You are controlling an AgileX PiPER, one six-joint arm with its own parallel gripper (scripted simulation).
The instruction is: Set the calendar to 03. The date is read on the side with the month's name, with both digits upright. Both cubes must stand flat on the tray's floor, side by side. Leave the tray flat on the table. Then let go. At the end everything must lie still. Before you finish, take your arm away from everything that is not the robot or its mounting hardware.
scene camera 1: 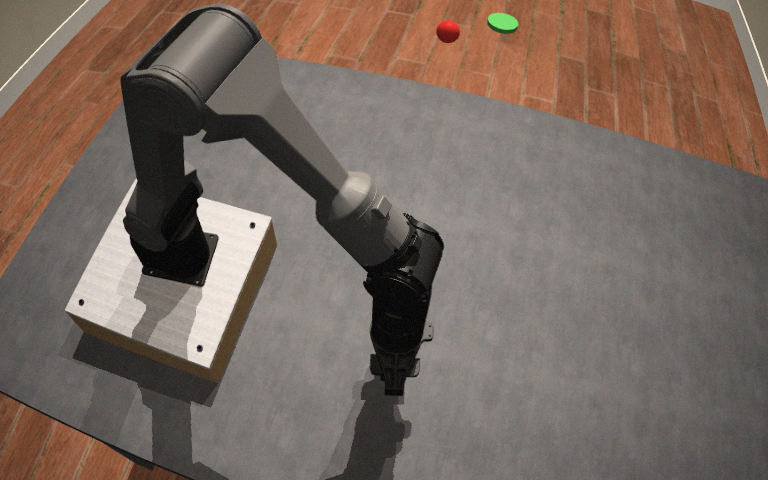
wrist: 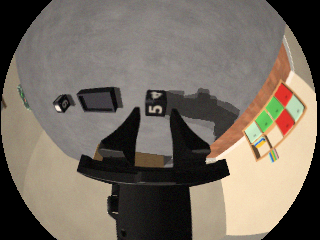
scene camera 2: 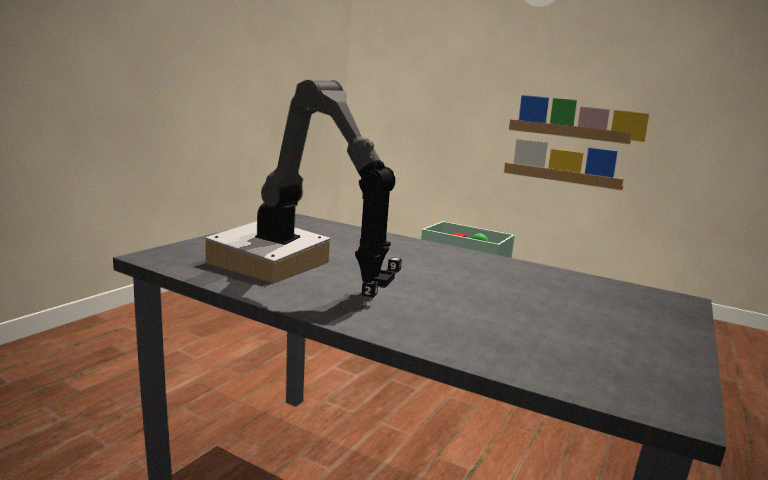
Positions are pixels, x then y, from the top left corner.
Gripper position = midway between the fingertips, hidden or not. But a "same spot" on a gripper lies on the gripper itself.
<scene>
my gripper: scene camera 1; wrist 155, 113; scene camera 2
same spot on my gripper: (scene camera 1: 375, 369) = (scene camera 2: 357, 252)
</scene>
